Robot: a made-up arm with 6 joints. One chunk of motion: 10 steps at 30 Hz.
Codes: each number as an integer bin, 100 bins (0 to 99) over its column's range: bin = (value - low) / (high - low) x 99, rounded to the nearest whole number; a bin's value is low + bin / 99 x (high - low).
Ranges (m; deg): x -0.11..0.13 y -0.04..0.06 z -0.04..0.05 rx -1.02..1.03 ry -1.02..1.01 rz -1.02..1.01
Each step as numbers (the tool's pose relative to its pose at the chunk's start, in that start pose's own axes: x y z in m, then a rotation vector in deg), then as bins.
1 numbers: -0.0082 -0.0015 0.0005 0.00 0.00 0.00
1 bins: 42 38 45 49 50 50
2 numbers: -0.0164 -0.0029 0.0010 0.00 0.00 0.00
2 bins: 39 37 45 49 50 50
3 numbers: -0.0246 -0.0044 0.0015 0.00 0.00 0.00
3 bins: 35 35 46 49 50 50
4 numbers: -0.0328 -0.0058 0.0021 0.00 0.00 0.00
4 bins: 32 34 46 49 50 50
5 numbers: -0.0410 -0.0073 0.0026 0.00 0.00 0.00
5 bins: 28 32 47 49 50 50
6 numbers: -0.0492 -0.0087 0.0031 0.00 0.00 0.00
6 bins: 25 31 47 49 50 50
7 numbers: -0.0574 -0.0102 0.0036 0.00 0.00 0.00
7 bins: 22 30 48 49 50 50
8 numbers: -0.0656 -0.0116 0.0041 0.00 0.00 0.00
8 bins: 18 28 49 49 50 50
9 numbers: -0.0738 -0.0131 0.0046 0.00 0.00 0.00
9 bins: 15 27 49 49 50 50
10 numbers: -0.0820 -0.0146 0.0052 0.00 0.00 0.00
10 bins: 12 25 50 49 50 50
